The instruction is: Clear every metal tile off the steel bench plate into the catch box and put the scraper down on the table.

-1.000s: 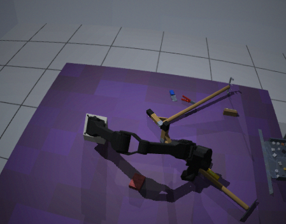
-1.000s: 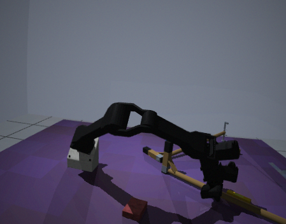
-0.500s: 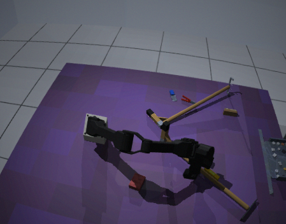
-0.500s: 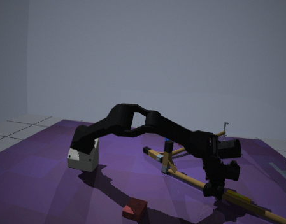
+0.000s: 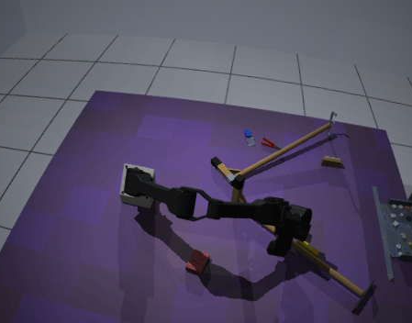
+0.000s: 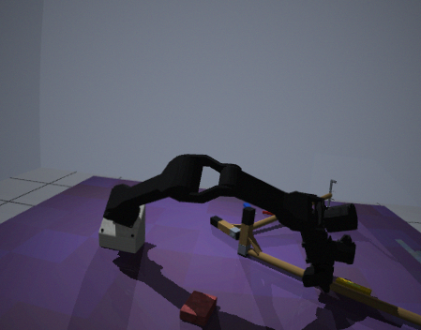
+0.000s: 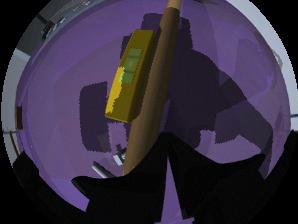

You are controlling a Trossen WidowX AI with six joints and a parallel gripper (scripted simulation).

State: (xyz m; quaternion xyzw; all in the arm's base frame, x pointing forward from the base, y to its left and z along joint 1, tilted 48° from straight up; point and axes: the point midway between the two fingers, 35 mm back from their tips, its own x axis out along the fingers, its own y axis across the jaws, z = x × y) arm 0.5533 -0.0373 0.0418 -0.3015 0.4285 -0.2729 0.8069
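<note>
Now: gripper tip 50 mm below the long scraper, 20 mm short of it and 10 mm to the right of it. From my gripper tip the other things lie so: red block 280 mm behind, 150 mm to the right; yellow block 60 mm ahead, 20 mm to the left, 10 mm above; brown block 490 mm to the left, 120 mm ahead, 10 mm above.
</note>
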